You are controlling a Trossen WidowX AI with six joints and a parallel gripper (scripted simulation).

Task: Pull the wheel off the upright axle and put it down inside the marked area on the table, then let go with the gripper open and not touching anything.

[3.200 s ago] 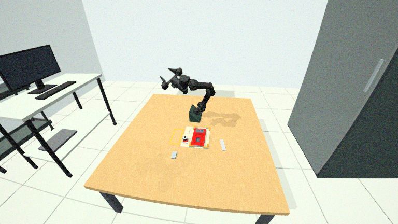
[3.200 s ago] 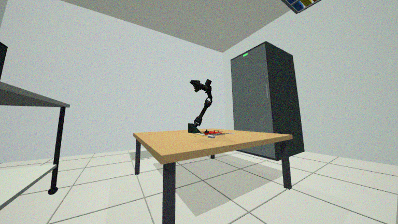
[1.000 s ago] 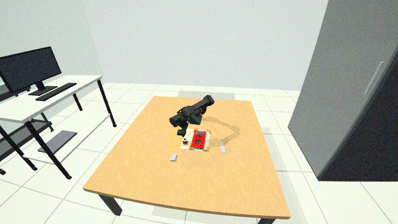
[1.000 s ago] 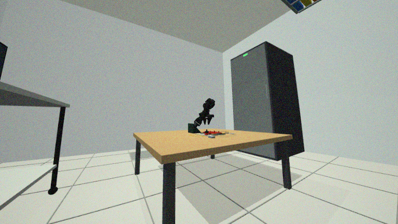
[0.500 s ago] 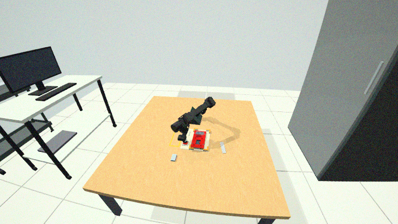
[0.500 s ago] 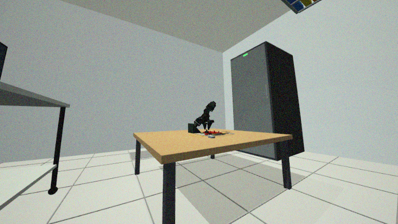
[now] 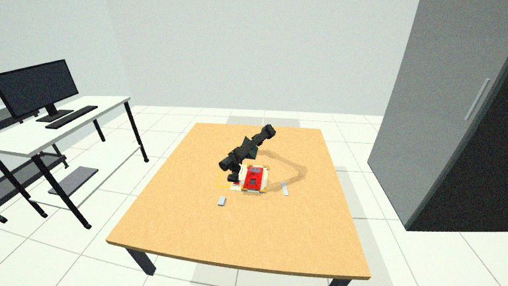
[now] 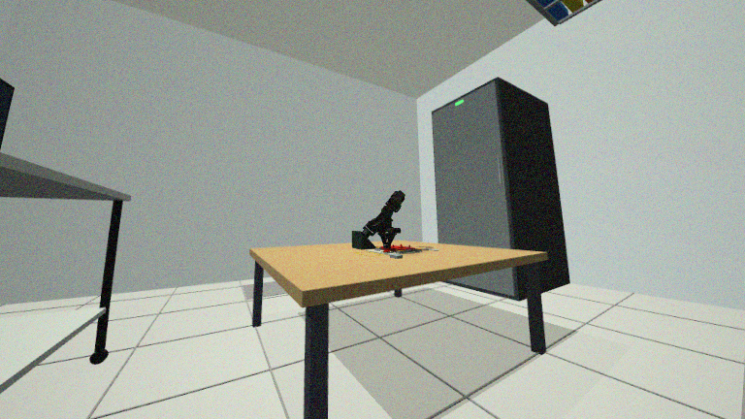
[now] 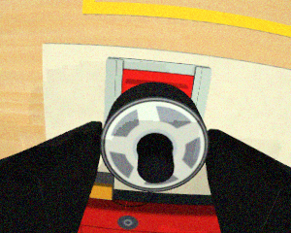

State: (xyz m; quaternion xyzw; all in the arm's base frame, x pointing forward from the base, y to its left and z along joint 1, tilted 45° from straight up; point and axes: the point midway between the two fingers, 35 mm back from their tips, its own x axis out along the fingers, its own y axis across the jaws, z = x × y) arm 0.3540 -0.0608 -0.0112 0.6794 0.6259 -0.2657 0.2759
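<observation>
The wheel is right at my gripper tip. From my gripper tip the other things lie so: cream base plate: 100 mm to the left, 60 mm behind, 30 mm below.
</observation>
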